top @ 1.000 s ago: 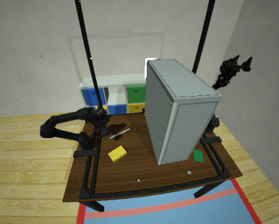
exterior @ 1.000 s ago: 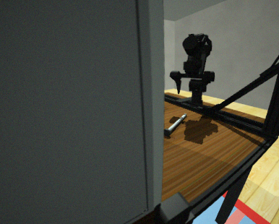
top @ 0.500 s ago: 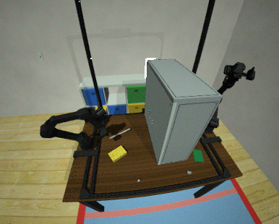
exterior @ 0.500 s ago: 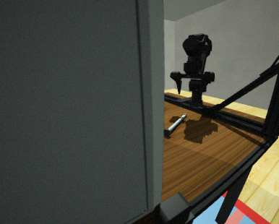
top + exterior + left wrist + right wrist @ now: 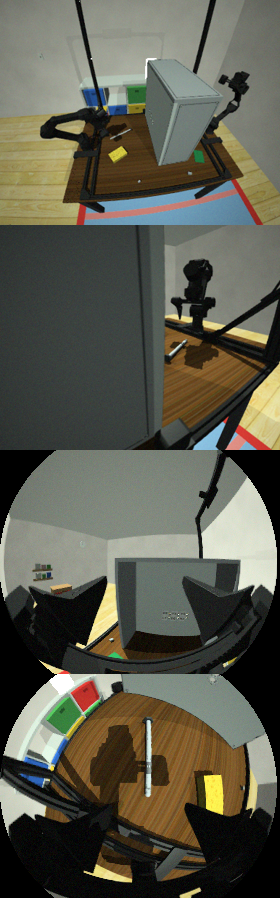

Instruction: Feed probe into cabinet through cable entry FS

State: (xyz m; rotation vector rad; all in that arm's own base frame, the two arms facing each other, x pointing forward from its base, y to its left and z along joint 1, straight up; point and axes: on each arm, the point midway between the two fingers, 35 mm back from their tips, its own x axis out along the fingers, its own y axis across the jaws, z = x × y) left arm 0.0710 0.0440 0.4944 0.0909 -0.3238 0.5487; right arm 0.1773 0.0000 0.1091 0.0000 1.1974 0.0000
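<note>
My right hand is 4 cm past the probe, 12 cm to the right of it and 12 cm above it.
</note>
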